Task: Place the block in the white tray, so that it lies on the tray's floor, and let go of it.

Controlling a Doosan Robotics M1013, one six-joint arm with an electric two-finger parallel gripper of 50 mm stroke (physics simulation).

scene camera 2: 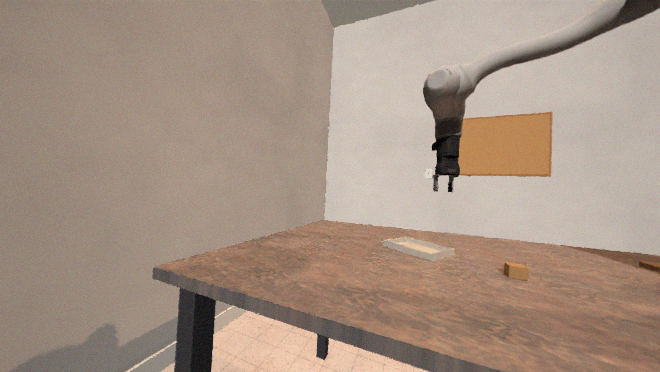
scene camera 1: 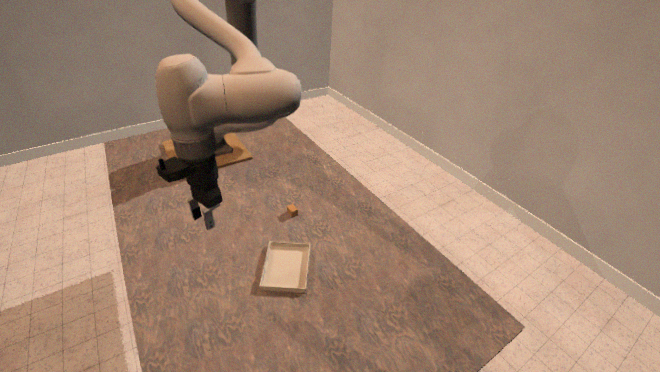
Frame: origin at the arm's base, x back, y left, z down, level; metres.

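Where they show: gripper, between the fingertips: (scene camera 2: 443,191) (scene camera 1: 204,222).
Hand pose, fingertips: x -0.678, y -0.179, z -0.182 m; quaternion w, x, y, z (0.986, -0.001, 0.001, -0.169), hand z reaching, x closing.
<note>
Things, the pixels of their top centre, and the offset from my fingertips. Level surfaces: height alone.
- small orange block, centre of its top: (scene camera 2: 516,264) (scene camera 1: 292,207) dz +0.168, dx +0.111, dy +0.313 m
- white tray, centre of its top: (scene camera 1: 286,263) (scene camera 2: 416,243) dz +0.177, dx -0.094, dy +0.185 m
- brown table, height of its surface: dz +0.197 m
A small orange block (scene camera 1: 292,210) (scene camera 2: 516,271) lies on the brown table, outside the tray and apart from it. The white tray (scene camera 1: 283,289) (scene camera 2: 440,254) lies flat on the table, and its floor shows no block on it. My gripper (scene camera 1: 202,220) (scene camera 2: 443,186) points down and is open, with nothing between its fingers. It hangs high above the table. In the scene camera 1 view it shows up and to the left of the tray, and left of the block.
The brown table (scene camera 1: 400,300) (scene camera 2: 300,280) bears the tray and the block. A wooden base plate (scene camera 1: 240,152) (scene camera 2: 650,266) lies at the arm's foot. An orange board (scene camera 2: 505,145) hangs on the wall behind the gripper in the scene camera 2 view.
</note>
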